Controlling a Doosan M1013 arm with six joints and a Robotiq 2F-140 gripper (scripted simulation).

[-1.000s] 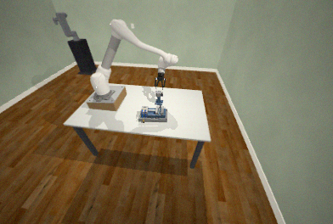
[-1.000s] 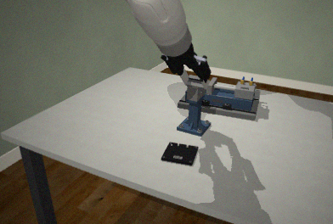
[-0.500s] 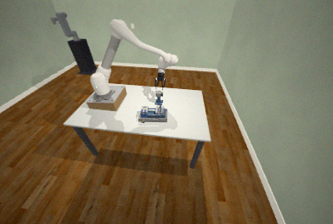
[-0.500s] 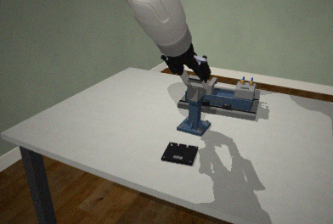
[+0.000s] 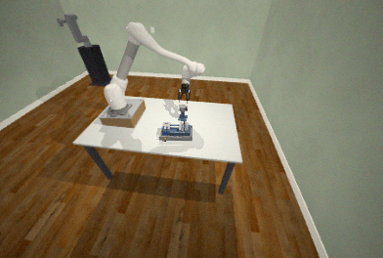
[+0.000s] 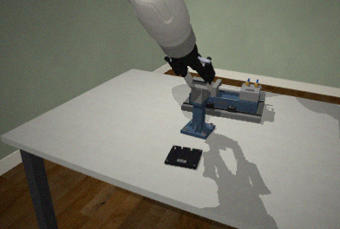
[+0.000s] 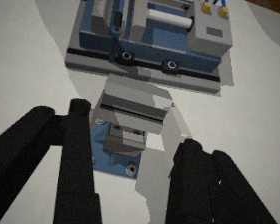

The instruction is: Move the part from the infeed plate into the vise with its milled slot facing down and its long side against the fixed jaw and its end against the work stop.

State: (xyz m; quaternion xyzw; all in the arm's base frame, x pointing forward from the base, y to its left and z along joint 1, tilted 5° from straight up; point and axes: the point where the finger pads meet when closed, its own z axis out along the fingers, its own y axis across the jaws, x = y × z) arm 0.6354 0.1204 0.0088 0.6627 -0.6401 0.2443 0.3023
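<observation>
My hand is 10 mm to the left of the blue v-block stand and 120 mm above it. Round my hand: part: 20 mm to the right, 20 mm below; then work stop: 50 mm ahead, 180 mm to the right, 90 mm below; then blue foot: 10 mm to the right, 180 mm below.
</observation>
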